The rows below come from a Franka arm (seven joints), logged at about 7 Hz.
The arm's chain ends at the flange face. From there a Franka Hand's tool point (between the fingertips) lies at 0.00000 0.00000 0.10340 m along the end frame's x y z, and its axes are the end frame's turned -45 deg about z.
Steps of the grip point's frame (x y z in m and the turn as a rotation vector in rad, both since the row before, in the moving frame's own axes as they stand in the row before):
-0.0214 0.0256 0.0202 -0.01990 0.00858 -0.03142
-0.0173 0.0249 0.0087 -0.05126 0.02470 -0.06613
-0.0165 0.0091 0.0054 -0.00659 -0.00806 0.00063
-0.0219 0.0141 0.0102 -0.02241 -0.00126 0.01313
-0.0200 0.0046 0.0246 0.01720 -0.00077 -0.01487
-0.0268 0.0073 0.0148 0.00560 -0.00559 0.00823
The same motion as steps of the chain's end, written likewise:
0.0009 0.0324 0.0202 -0.00800 0.02014 -0.03142
-0.0002 0.0281 0.0089 -0.01878 0.05371 -0.06613
-0.0051 0.0170 0.0054 -0.01036 -0.00104 0.00063
-0.0071 0.0237 0.0102 -0.01674 0.01496 0.01313
-0.0096 0.0186 0.0246 0.01162 -0.01271 -0.01487
-0.0130 0.0241 0.0148 0.00001 -0.00791 0.00823

